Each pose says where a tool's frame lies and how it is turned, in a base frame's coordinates. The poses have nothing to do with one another.
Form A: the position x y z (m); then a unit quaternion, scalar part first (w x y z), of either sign.
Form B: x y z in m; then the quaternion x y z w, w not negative. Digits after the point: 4 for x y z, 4 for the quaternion.
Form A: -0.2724 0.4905 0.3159 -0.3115 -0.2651 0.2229 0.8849
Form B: -0.2724 0.4905 0.3159 0.2651 -0.2229 -0.8849 0.3115
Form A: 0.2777 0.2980 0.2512 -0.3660 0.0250 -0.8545 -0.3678
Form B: 0.2777 0.2980 0.2512 -0.0250 0.8545 0.3678 0.3660
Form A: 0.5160 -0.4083 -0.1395 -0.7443 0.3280 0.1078 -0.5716
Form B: 0.5160 -0.4083 -0.1395 -0.3280 -0.1078 0.5716 0.7443
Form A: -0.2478 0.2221 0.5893 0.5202 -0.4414 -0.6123 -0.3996
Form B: -0.2478 0.2221 0.5893 -0.4414 -0.6123 -0.3996 0.5202
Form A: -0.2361 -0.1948 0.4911 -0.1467 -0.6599 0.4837 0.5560
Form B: -0.2361 -0.1948 0.4911 0.6599 -0.4837 -0.5560 0.1467
